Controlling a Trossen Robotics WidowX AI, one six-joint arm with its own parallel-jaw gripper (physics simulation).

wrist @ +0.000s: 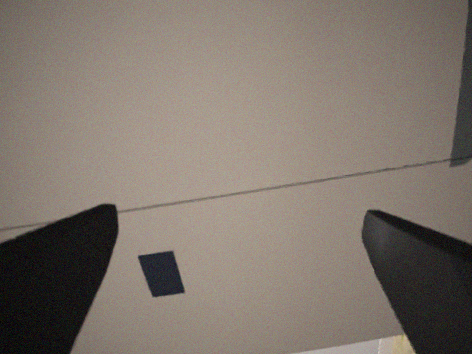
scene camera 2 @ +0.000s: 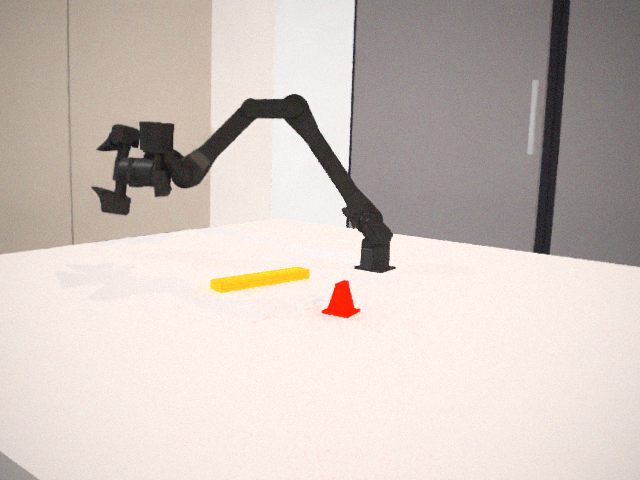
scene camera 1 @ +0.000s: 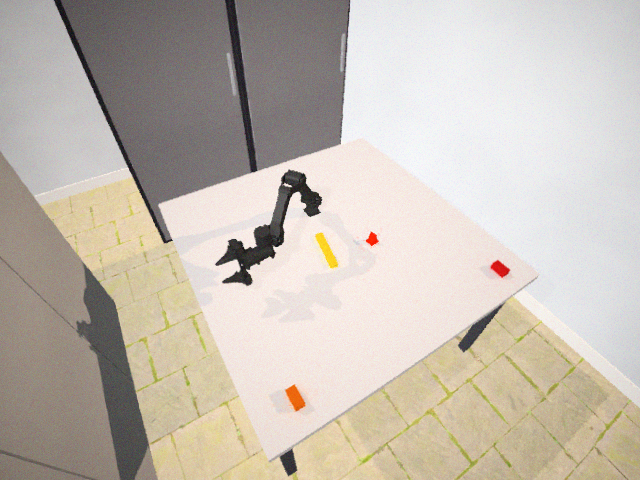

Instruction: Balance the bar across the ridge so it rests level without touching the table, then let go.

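Note:
The yellow bar lies flat on the table. The red ridge, with a wide foot and a narrow top, stands upright on the table beside the bar, apart from it. Nothing rests on the ridge. My gripper is open and empty, high above the table and well off to the side of the bar and ridge. Its two fingers stand wide apart in the wrist view, where the bar and ridge do not show.
In scene camera 1, an orange block stands near the table's near corner and a red block near the right corner. A grey cabinet stands behind the table. A beige panelled surface fills most of the wrist view.

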